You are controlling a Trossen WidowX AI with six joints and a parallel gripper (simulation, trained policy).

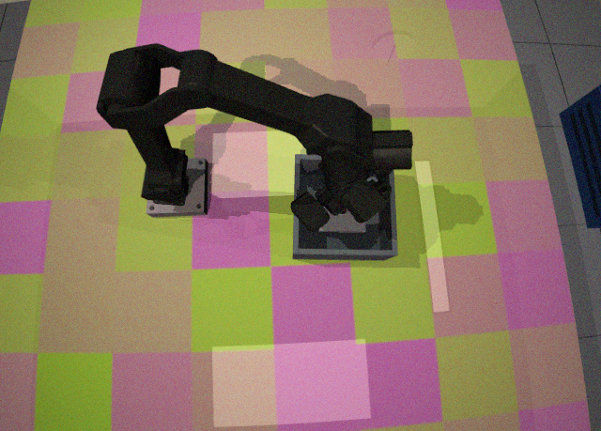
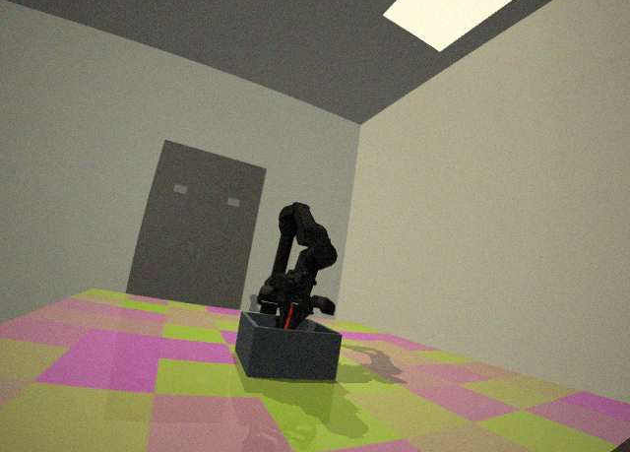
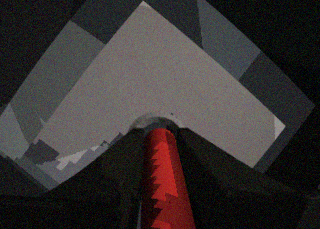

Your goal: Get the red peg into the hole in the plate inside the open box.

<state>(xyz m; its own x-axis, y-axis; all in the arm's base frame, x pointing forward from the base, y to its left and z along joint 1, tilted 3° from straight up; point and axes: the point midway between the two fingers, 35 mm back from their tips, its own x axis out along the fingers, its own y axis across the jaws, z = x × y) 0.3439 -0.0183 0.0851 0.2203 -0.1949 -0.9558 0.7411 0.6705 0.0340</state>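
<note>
Now: gripper tip 3 cm below the red peg, 1 cm to the right of it and 1 cm past it. Also, from my gripper tip: light grey plate 2 cm below; dark grey box 4 cm below.
</note>
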